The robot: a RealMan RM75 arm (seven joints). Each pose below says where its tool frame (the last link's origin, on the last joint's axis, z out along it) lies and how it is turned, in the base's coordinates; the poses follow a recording.
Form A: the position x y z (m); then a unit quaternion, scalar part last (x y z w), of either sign.
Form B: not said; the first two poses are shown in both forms.
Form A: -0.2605 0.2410 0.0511 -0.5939 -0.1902 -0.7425 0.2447
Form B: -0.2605 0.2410 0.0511 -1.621 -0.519 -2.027
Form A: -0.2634 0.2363 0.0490 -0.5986 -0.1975 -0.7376 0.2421
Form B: -0.2634 0.2363 0.0490 -1.636 -0.540 -2.017
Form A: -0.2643 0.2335 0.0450 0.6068 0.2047 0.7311 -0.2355
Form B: -0.2643 0.2335 0.0450 -1.665 -0.562 -2.006
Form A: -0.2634 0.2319 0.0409 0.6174 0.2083 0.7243 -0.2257
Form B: -0.2634 0.2319 0.0409 -1.702 -0.574 -1.997
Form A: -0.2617 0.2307 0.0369 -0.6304 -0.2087 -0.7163 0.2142
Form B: -0.2617 0.2307 0.0369 -1.749 -0.579 -1.987
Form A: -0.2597 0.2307 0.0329 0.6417 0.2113 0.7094 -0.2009
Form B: -0.2597 0.2307 0.0329 -1.793 -0.590 -1.982
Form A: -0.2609 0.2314 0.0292 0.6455 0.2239 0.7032 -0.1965
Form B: -0.2609 0.2314 0.0292 -1.808 -0.627 -1.969
